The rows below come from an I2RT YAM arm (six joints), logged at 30 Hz.
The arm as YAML. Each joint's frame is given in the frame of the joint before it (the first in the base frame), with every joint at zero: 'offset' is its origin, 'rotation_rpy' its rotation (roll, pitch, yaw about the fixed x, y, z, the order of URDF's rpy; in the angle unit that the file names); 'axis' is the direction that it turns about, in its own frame. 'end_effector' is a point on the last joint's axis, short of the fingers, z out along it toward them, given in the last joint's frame.
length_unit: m
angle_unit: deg
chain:
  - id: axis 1
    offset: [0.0, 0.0, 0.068]
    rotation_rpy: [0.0, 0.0, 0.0]
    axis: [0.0, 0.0, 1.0]
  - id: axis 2
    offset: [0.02, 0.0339, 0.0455]
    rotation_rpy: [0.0, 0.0, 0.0]
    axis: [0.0, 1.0, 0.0]
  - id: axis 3
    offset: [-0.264, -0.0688, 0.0]
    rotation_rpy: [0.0, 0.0, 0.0]
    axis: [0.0, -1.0, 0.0]
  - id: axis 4
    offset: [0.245, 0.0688, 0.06]
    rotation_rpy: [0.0, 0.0, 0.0]
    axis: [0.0, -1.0, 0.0]
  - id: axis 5
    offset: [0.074, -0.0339, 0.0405]
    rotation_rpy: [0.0, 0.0, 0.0]
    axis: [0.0, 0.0, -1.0]
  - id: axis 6
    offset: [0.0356, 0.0, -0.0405]
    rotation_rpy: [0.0, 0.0, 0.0]
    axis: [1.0, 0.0, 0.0]
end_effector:
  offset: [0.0, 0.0, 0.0]
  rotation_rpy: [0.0, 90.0, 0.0]
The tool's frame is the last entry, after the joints.
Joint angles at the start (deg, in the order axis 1, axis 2, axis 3, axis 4, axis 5, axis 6):
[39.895 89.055 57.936 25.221 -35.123 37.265]
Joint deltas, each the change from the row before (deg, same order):
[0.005 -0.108 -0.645 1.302 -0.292 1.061]
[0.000 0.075 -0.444 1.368 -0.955 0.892]
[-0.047 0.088 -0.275 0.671 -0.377 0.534]
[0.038 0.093 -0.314 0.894 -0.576 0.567]
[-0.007 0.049 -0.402 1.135 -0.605 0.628]
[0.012 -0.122 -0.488 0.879 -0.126 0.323]
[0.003 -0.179 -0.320 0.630 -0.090 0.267]
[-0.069 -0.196 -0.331 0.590 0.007 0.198]
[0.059 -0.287 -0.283 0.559 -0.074 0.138]
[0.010 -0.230 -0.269 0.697 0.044 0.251]
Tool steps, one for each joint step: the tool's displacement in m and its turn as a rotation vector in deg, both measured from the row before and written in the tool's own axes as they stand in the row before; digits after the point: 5 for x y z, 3 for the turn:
[0.00126 0.00001 -0.00079 -0.617 -0.311 0.619]
[0.00096 0.00013 -0.00015 -1.175 0.062 0.394]
[0.00073 -0.00062 -0.00015 -0.413 0.017 0.353]
[0.00101 -0.00008 0.00010 -0.719 0.098 0.272]
[0.00086 -0.00003 -0.00029 -0.807 -0.022 0.211]
[0.00101 0.00015 -0.00078 -0.370 -0.214 0.007]
[0.00029 0.00068 -0.00079 -0.324 -0.227 -0.035]
[0.00006 0.00037 -0.00110 -0.182 -0.319 -0.082]
[0.00006 0.00150 -0.00083 -0.394 -0.241 -0.211]
[-0.00024 0.00118 -0.00085 -0.321 -0.407 -0.156]

